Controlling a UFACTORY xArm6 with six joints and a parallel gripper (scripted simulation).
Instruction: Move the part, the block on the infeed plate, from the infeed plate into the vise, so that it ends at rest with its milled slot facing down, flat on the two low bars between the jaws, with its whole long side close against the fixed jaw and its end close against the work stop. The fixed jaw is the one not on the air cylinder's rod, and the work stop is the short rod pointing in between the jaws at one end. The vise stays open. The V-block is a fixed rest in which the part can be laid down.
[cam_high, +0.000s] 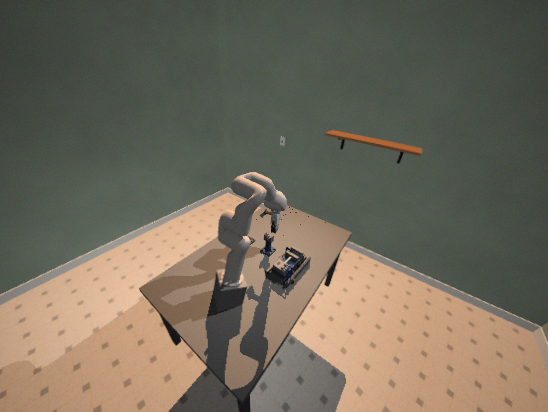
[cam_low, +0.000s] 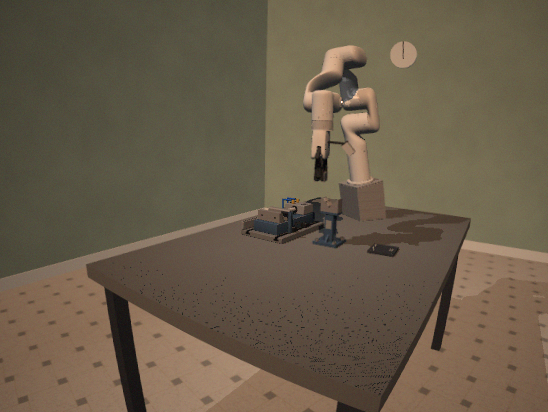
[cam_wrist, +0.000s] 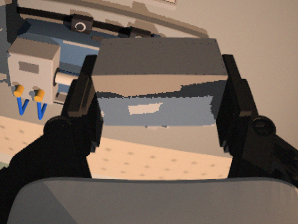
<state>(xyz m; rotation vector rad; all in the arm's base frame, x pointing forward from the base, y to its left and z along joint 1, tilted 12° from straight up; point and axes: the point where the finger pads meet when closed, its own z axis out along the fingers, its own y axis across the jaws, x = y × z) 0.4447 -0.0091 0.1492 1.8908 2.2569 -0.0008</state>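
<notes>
The work stop is 10 mm ahead of my hand, 130 mm to the right of it and 150 mm below it. Also, from my hand: air cylinder rod: 80 mm behind, 160 mm to the right, 170 mm below; then vise base rail: 80 mm behind, 260 mm to the right, 210 mm below; then part: 20 mm below.
</notes>
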